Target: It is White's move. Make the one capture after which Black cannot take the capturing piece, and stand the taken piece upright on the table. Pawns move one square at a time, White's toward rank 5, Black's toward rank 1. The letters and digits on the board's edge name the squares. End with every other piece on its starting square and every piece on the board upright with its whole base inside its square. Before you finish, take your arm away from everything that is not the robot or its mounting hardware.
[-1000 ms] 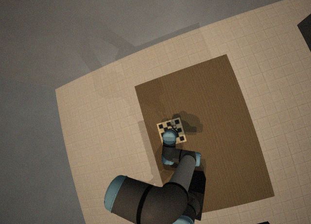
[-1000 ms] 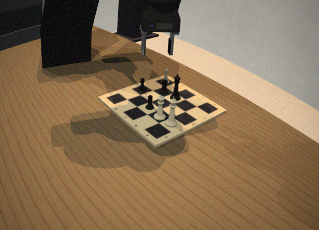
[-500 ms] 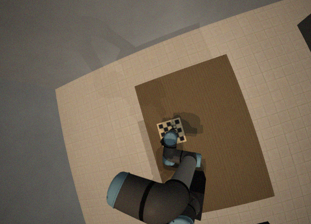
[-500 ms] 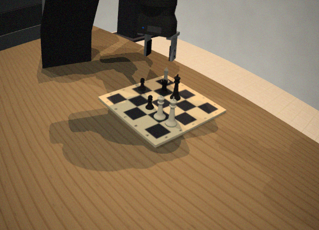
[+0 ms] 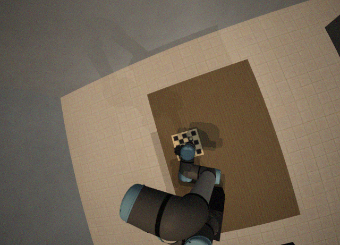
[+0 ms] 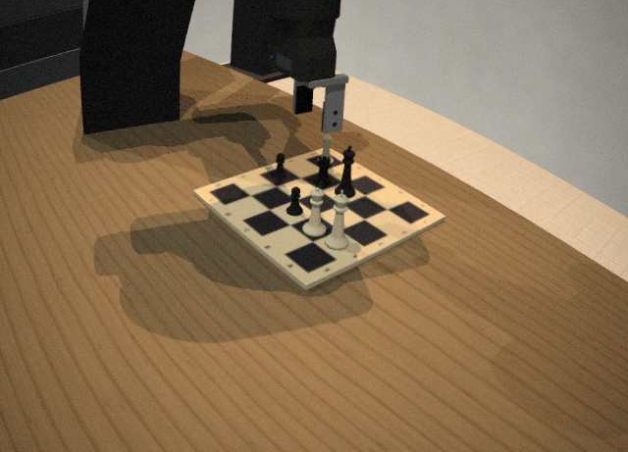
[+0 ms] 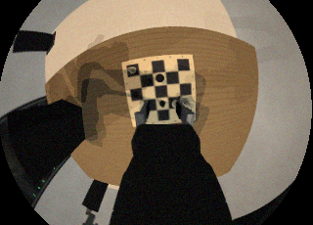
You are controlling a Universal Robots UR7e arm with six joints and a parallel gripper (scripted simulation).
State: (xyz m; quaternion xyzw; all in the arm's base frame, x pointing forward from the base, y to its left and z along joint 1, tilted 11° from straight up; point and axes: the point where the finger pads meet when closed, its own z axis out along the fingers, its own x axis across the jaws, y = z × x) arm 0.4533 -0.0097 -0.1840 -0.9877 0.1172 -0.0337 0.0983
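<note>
Right now my hand is 40 mm short of the white queen, 30 mm to the left of it and 100 mm above it. Also, from my hand: white king: 70 mm ahead, 30 mm to the right, 90 mm below; then black rook: 30 mm behind, 50 mm to the left, 110 mm below; then tall black piece: 10 mm ahead, 50 mm to the left, 90 mm below.
</note>
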